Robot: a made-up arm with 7 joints. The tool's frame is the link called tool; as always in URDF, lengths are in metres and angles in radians.
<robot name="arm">
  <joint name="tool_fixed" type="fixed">
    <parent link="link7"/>
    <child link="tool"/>
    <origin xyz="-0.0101 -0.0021 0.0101" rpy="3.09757 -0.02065 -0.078"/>
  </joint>
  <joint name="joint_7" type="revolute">
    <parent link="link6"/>
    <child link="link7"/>
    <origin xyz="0.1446 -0.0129 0.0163" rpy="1.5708 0 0"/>
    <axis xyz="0 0 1"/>
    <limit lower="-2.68" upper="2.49"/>
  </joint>
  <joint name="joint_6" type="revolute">
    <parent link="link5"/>
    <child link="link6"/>
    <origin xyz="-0.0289 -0.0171 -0.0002" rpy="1.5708 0 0"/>
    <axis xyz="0 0 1"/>
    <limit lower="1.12" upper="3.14"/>
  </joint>
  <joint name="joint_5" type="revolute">
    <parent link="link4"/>
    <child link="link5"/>
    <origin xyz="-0.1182 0.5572 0.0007" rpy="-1.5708 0 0"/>
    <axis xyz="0 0 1"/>
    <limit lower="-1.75" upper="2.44"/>
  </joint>
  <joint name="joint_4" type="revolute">
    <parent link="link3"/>
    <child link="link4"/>
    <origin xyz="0.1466 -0.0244 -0.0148" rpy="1.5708 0 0"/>
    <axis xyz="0 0 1"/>
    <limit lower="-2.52" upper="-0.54"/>
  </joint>
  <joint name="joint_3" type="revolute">
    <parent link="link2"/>
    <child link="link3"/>
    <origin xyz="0.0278 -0.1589 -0.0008" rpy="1.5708 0 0"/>
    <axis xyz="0 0 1"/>
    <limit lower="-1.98" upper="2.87"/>
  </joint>
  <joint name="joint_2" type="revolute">
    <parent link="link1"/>
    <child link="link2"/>
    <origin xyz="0.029 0.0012 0.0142" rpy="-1.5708 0 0"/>
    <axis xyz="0 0 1"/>
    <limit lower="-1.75" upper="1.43"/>
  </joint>
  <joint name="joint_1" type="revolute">
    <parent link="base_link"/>
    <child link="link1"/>
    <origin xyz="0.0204 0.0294 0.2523"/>
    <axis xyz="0 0 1"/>
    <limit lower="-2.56" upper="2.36"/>
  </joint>
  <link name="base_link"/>
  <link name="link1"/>
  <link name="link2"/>
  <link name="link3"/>
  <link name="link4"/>
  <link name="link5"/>
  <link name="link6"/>
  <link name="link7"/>
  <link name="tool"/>
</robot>
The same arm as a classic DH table. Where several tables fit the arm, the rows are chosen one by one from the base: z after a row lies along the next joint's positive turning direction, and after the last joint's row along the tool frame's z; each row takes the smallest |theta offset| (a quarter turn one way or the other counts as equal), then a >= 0, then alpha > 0; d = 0 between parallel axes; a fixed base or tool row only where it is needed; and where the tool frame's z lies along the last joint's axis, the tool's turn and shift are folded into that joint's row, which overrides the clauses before.
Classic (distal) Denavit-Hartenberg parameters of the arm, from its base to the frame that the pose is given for. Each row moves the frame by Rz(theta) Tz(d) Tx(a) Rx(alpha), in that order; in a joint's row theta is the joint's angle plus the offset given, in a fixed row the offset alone. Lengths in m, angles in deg.
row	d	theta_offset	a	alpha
base (fixed)	0	55.24	0.0358	0
joint_1	0.2665	-55.24	0.029	-90
joint_2	0.0004	0	0.0278	90
joint_3	0.1441	0	0.1466	90
joint_4	0.0251	0	-0.1182	-90
joint_5	0.557	0	-0.0289	90
joint_6	0.0334	0	0.1446	90
joint_7	-0.0098	20.65	-0.0102	177.21
tool (fixed)	-0.0329	25.14	0	0
Joint limits (deg, base to tool): -146.68..135.22 -100.27..81.93 -113.45..164.44 -144.39..-30.94 -100.27..139.8 64.17..179.91 -153.55..142.67

